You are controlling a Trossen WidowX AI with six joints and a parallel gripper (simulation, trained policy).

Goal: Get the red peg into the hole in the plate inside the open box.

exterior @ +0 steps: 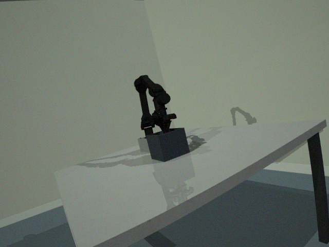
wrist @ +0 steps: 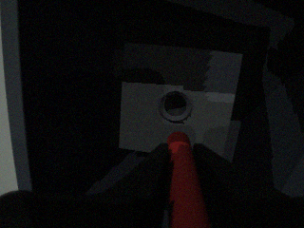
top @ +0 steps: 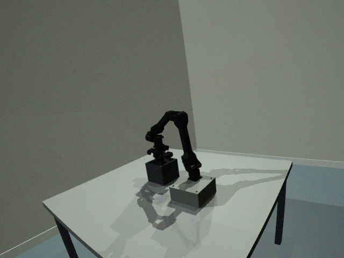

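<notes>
The red peg is 2 cm above my gripper tip.
</notes>
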